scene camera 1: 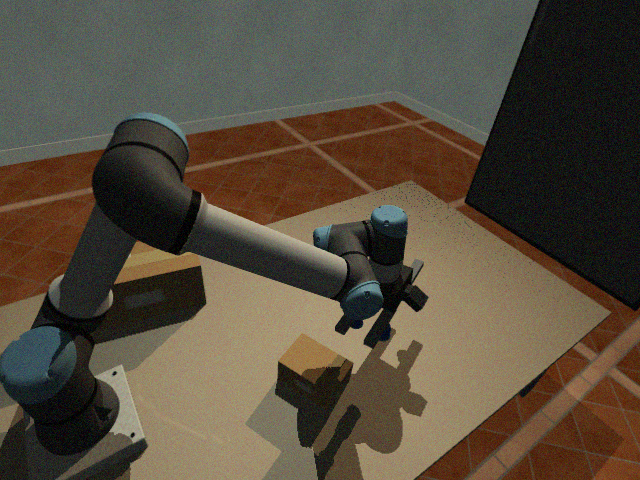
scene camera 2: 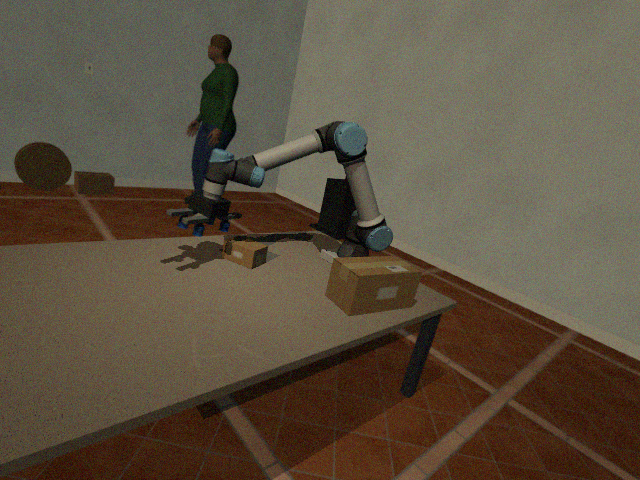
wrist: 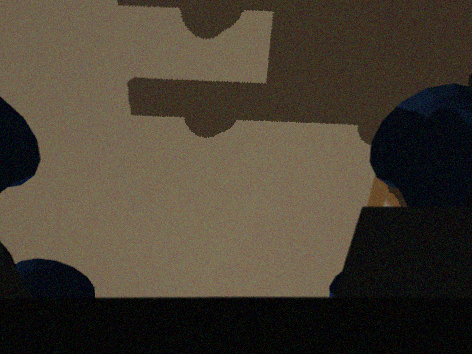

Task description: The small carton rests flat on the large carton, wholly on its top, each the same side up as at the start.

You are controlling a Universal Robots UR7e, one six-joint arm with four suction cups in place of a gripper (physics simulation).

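Pixels of known places: hand, its tool point: (scene camera 1: 381,309) (scene camera 2: 203,228) (wrist: 210,226); arm's base, origin of its link: (scene camera 1: 80,417).
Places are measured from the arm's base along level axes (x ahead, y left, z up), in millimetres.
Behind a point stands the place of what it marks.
Observation:
The small carton (scene camera 1: 305,353) {x 474, y -125, z 45 mm} (scene camera 2: 245,254) {x 515, y -104, z 18 mm} stands flat on the table, partly in the arm's shadow. A sliver of the small carton (wrist: 378,194) {x 538, y -156, z -18 mm} shows at the right of the wrist view, mostly hidden by a dark blue suction cup (wrist: 430,145). The large carton (scene camera 1: 162,297) {x 237, y 222, z 33 mm} (scene camera 2: 374,286) {x 291, y 367, z 73 mm} stands flat on the table beside the arm's base, partly hidden by the arm in scene camera 1. The two cartons are well apart. My suction gripper (scene camera 1: 385,316) {x 676, y -150, z 115 mm} (scene camera 2: 202,215) hangs above the table, off to one side of the small carton, cups down. It holds nothing and touches neither carton.
The table (scene camera 1: 465,330) {x 950, y -250, z -32 mm} (scene camera 2: 129,335) {x 1008, y 204, z -33 mm} bears both cartons and the arm's base (scene camera 1: 121,392) {x 84, y 14, z 4 mm}. A black panel (scene camera 1: 573,155) stands beyond the table's edge. A person in green (scene camera 2: 219,98) stands behind the table. A brown disc (scene camera 2: 42,166) and a brown box (scene camera 2: 94,182) are by the wall.

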